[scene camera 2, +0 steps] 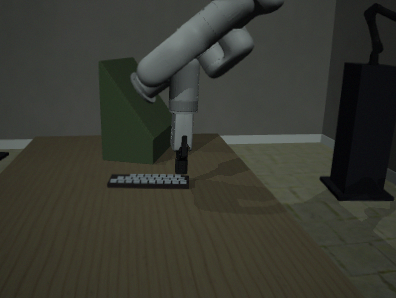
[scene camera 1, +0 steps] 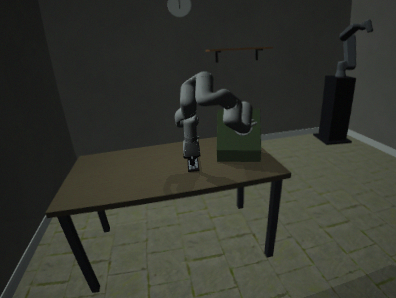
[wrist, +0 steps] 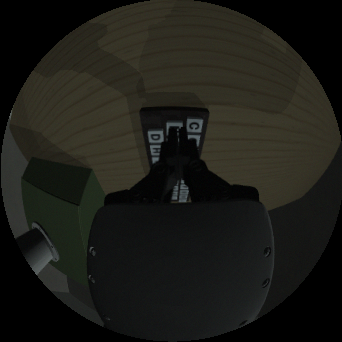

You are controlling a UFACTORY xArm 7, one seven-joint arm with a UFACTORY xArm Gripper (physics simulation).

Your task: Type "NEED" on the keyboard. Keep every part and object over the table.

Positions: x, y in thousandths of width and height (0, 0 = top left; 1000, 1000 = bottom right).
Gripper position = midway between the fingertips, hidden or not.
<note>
In view: my gripper (scene camera 2: 458, 582) and a dark keyboard (scene camera 2: 413, 609).
The dark keyboard also shows in the wrist view (wrist: 455, 352). My gripper is seen too in the wrist view (wrist: 522, 405).
</note>
